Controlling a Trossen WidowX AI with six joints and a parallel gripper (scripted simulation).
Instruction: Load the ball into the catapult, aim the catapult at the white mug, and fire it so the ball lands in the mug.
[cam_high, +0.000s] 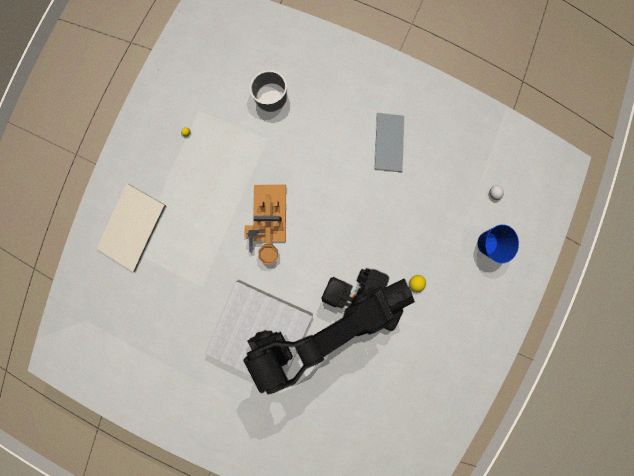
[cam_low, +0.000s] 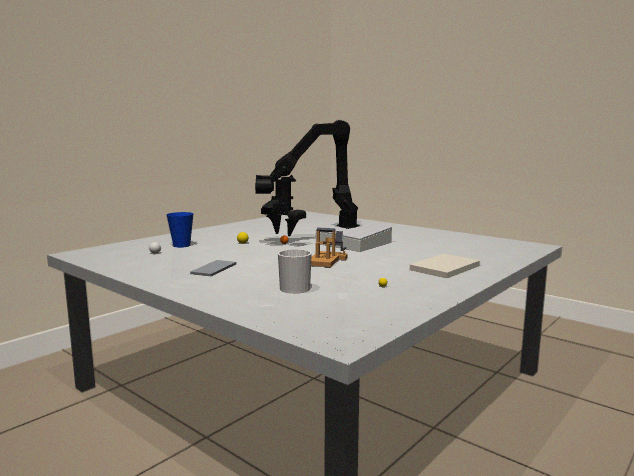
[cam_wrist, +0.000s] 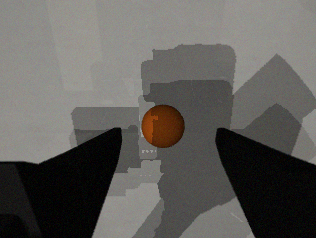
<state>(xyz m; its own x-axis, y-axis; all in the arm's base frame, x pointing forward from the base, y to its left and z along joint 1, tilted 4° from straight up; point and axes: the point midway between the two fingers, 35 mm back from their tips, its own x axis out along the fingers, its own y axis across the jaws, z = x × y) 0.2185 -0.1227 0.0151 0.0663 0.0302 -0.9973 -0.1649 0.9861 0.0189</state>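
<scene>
My gripper tip is 20 mm above the orange ball. From my gripper tip the other things lie so: blue cup 310 mm ahead, 210 mm to the right; then larger yellow ball 110 mm ahead, 100 mm to the right, 10 mm below; then dark flat slab 380 mm ahead, 150 mm to the left, 30 mm below.
</scene>
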